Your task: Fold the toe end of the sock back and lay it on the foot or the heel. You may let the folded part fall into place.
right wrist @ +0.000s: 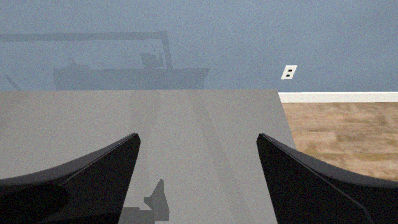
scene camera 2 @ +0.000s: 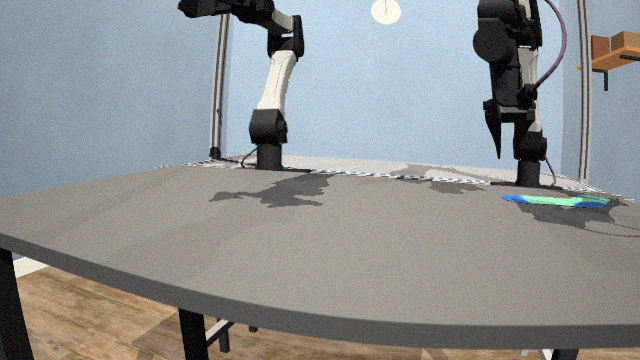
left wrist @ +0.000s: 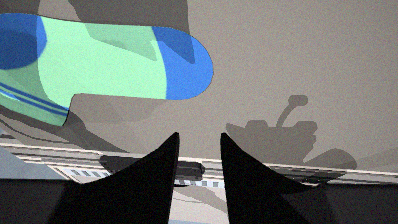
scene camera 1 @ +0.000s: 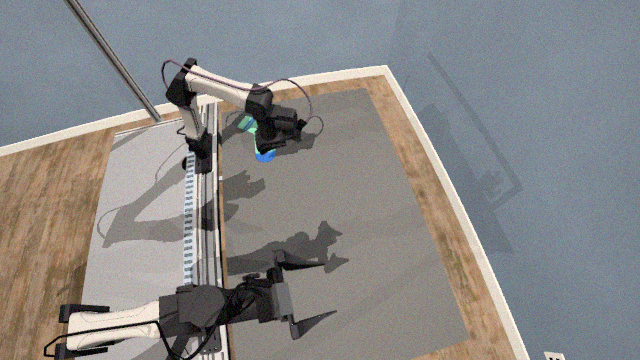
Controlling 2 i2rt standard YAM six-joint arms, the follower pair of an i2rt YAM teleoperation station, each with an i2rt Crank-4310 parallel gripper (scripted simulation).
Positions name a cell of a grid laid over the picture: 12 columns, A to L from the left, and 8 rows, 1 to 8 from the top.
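My left gripper (scene camera 2: J4) is visible to me, and the left wrist view shows that same left gripper (left wrist: G5) too. As for my right gripper (scene camera 1: G7), I can also see it in the right wrist view (right wrist: F5). There is a mint-green sock (scene camera 2: K5) as well, and the left wrist view has the sock (left wrist: B3) too.
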